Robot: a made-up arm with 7 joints.
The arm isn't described. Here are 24 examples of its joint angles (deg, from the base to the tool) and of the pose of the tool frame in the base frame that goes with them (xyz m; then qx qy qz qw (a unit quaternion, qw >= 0)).
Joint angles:
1: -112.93 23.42 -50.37 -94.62 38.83 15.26 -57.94
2: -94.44 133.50 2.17 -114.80 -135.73 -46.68 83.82
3: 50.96 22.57 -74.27 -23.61 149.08 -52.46 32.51
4: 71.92 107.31 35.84 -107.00 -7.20 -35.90 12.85
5: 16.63 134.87 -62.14 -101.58 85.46 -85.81 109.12
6: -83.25 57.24 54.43 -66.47 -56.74 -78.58 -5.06
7: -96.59 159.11 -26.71 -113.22 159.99 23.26 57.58
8: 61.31 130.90 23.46 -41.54 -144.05 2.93 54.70
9: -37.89 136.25 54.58 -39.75 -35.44 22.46 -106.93
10: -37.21 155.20 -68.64 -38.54 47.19 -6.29 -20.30
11: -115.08 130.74 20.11 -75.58 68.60 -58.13 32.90
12: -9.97 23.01 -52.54 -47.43 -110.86 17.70 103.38
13: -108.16 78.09 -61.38 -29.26 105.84 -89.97 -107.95
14: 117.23 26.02 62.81 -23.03 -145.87 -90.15 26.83
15: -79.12 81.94 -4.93 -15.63 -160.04 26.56 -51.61
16: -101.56 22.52 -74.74 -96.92 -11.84 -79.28 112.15
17: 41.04 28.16 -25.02 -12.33 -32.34 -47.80 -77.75
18: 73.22 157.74 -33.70 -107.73 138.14 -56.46 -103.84
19: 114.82 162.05 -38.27 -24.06 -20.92 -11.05 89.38
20: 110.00 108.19 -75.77 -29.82 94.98 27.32 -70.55
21: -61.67 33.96 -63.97 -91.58 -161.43 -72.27 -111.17
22: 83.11 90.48 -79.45 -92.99 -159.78 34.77 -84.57
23: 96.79 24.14 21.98 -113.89 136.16 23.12 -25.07
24: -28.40 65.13 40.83 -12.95 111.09 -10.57 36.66
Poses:
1: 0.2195 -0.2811 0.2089 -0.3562 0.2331 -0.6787 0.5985
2: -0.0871 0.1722 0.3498 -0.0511 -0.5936 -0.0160 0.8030
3: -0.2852 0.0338 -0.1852 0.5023 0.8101 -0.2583 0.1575
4: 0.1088 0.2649 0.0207 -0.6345 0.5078 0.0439 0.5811
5: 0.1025 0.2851 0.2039 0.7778 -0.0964 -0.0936 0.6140
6: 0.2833 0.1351 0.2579 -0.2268 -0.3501 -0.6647 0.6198
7: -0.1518 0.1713 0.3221 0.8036 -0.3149 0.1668 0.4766
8: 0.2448 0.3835 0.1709 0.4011 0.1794 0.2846 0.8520
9: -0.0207 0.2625 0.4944 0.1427 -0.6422 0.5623 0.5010
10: -0.0790 0.2575 0.4226 -0.2962 -0.5396 0.3308 0.7153
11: -0.2054 0.2465 0.2486 0.0910 0.1741 -0.9499 0.2431
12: 0.1854 -0.0118 -0.3212 -0.8357 0.2490 0.2099 0.4421
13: 0.2338 0.1733 0.3024 -0.2706 -0.8460 -0.3668 0.2766
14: -0.3519 -0.0527 0.1586 0.2795 -0.2276 -0.8175 0.4491
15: 0.2505 0.3498 0.2401 0.5746 -0.1570 0.5315 0.6023
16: 0.2886 -0.2114 0.1099 -0.0565 0.9568 0.2062 0.1972
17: -0.2347 0.0213 -0.2480 -0.4038 0.6754 0.2248 0.5747
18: 0.2506 0.2305 0.0753 -0.3467 0.2229 0.3857 0.8254
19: 0.3050 0.3604 -0.0024 -0.0199 0.1249 0.6215 0.7732
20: -0.1094 0.3827 0.2360 0.4966 0.2401 0.8169 0.1684
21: 0.3759 -0.0464 -0.0200 -0.9445 0.0199 0.3202 0.0707
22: -0.2425 0.2333 0.0545 0.2204 0.3129 -0.7960 0.4690
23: -0.2351 0.0776 -0.0864 0.6863 0.4028 -0.2649 0.5446
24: 0.2230 0.3404 -0.0429 0.3177 0.3220 0.5191 0.7252
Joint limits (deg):
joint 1: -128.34..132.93
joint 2: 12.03..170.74
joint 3: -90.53..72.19
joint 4: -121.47..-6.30
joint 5: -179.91..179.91
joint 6: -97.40..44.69
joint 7: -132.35..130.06
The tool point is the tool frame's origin. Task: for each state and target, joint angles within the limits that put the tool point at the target. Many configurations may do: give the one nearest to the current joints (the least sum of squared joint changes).
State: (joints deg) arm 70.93 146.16 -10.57 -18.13 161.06 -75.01 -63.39
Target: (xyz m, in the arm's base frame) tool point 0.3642 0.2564 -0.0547
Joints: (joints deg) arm 111.47 169.44 -9.35 -30.58 164.28 -45.09 -70.08
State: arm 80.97 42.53 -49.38 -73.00 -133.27 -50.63 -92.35
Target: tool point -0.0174 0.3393 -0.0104
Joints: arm 51.69 95.40 -33.99 -100.56 -149.69 -64.46 -92.59
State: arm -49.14 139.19 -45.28 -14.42 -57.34 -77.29 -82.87
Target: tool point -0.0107 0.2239 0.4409
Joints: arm -8.89 153.58 -32.28 -27.68 -56.38 -72.60 -84.74
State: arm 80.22 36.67 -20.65 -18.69 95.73 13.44 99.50
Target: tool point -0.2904 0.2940 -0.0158
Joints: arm 69.82 66.17 -10.87 -21.63 93.11 20.06 90.32
